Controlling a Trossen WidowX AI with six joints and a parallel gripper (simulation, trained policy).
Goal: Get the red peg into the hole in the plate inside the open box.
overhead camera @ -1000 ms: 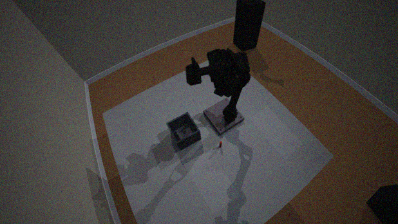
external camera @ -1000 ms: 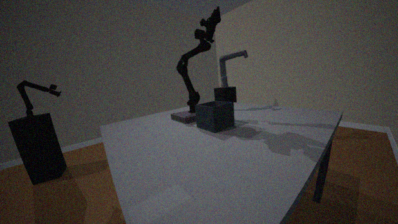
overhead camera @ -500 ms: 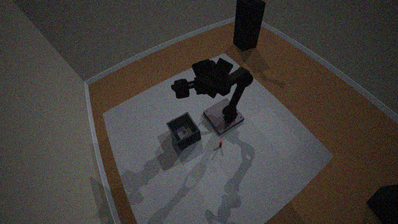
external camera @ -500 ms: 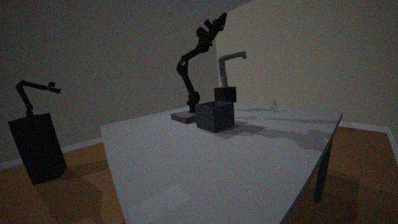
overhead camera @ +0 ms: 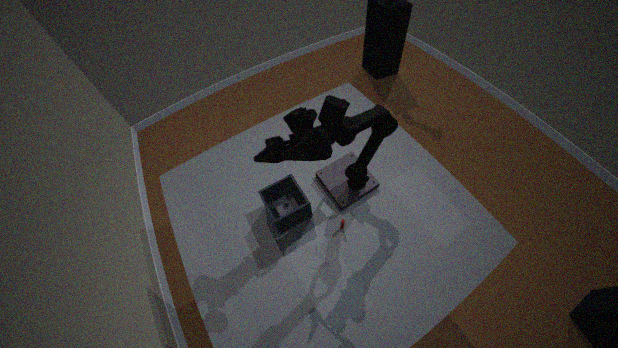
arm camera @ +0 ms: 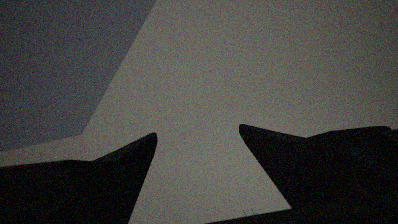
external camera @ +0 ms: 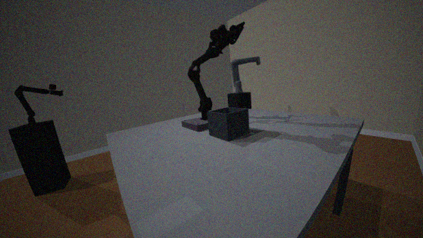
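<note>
The red peg lies 19 cm behind my gripper tip, 2 cm to the left of it and 56 cm below it. From my gripper tip the other things lie so: pale plate (1 cm behind, 15 cm to the right, 55 cm below).
</note>
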